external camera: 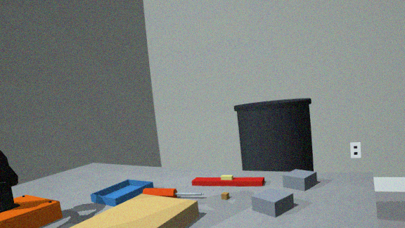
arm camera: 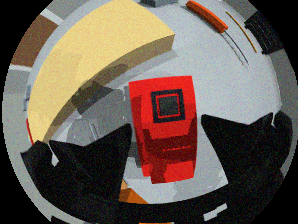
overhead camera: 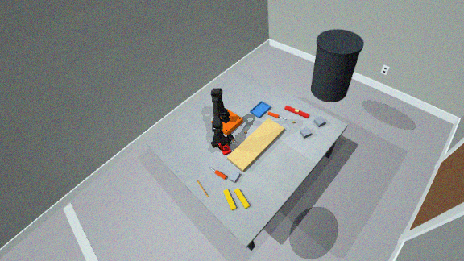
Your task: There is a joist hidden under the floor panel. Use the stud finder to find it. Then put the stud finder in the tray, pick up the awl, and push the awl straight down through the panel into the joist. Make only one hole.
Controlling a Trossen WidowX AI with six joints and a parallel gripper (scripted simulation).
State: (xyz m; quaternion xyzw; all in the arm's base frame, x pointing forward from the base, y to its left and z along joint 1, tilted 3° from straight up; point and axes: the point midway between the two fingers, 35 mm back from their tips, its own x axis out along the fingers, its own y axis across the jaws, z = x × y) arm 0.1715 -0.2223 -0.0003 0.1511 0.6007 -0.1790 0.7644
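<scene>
Now: gripper tip 1 cm short of the awl, 11 cm to the right of it and 2 cm above it. From my gripper tip the other things lie so: grey block: 23 cm ahead, 16 cm to the right, 1 cm below; then red stud finder: 2 cm above; then pencil: 8 cm ahead, 37 cm to the right, 2 cm below.
</scene>
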